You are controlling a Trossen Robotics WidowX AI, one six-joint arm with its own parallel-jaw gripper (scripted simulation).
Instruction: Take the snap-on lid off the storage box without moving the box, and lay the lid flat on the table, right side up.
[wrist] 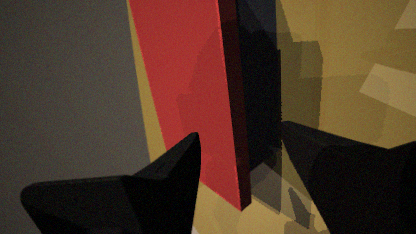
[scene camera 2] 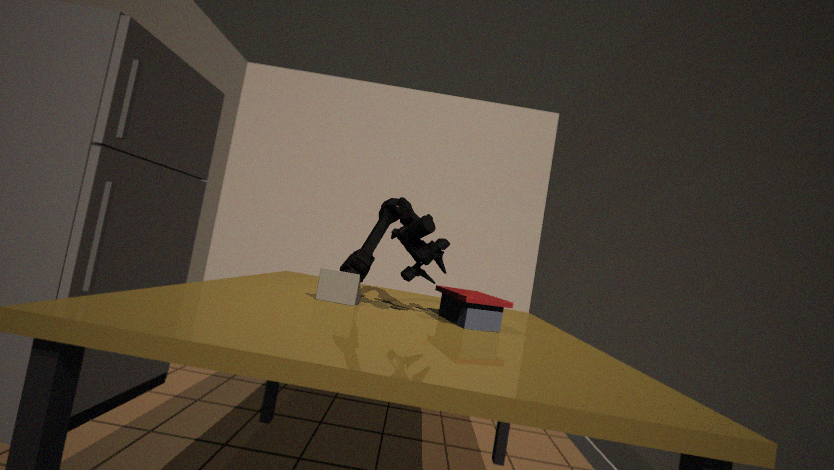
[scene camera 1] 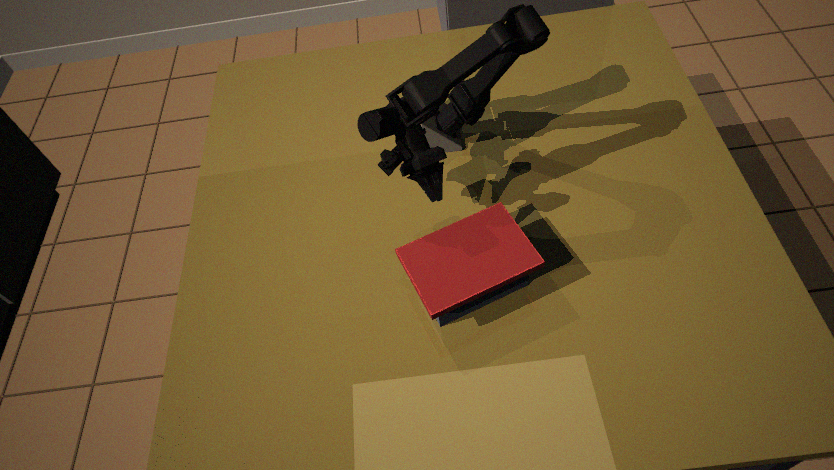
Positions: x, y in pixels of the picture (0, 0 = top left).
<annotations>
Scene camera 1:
my gripper: 437, 201
red lid: 450, 267
blue-grey storage box: 461, 311
</annotations>
